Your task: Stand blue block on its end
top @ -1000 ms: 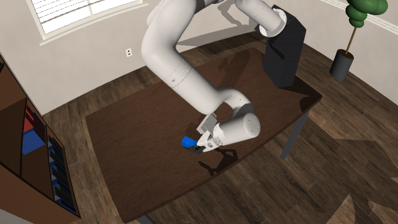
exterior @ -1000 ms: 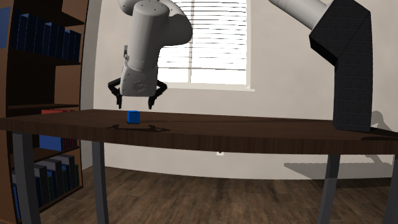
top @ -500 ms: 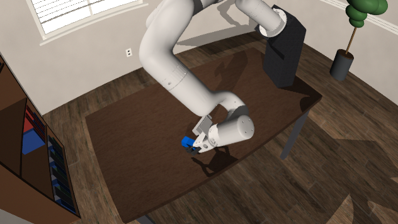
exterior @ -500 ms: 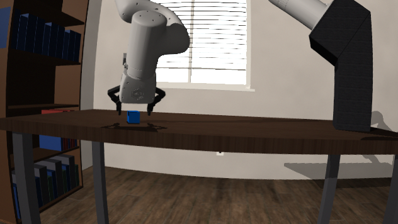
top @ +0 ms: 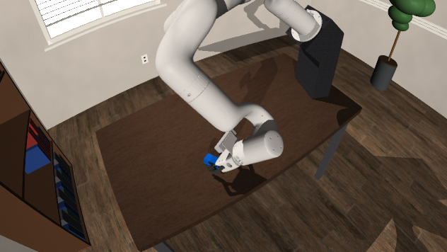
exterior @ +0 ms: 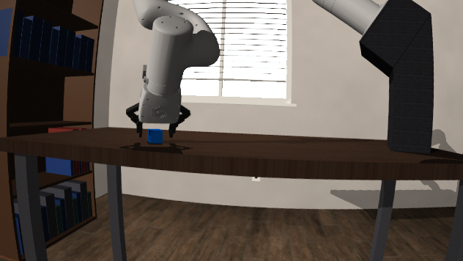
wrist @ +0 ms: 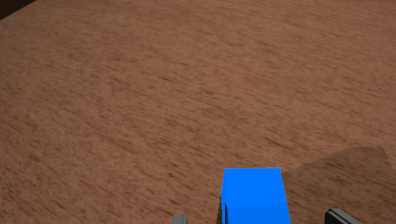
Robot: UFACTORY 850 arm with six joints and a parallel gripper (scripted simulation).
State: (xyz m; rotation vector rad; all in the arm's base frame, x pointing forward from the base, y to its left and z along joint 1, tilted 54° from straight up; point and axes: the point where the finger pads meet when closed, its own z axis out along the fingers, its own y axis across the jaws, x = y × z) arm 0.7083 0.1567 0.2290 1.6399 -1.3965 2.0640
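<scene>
My hand is 1 cm to the left of the blue block and 2 cm above it.
</scene>
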